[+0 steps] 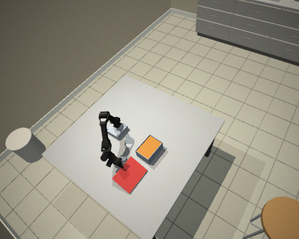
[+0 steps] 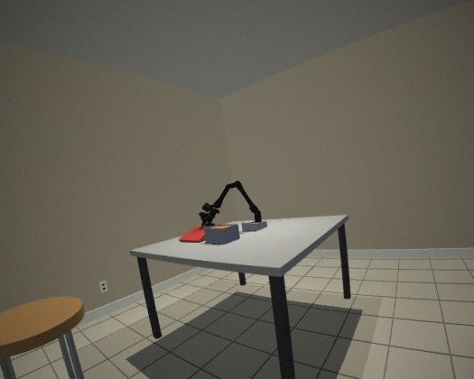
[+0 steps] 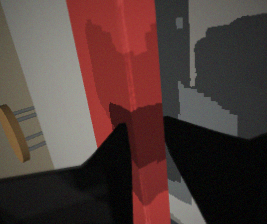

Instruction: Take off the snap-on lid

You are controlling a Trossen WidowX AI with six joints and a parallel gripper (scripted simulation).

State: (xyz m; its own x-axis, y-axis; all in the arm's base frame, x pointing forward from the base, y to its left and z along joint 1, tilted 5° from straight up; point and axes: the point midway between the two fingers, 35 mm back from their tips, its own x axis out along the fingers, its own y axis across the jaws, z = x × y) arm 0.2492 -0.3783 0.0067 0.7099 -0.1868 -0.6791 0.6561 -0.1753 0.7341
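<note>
My gripper tip is now 8 cm short of the red lid, 3 cm above it and 2 cm to the left of it. The rest, counted from my gripper tip: storage box (26 cm to the left, 14 cm ahead, 2 cm below).
</note>
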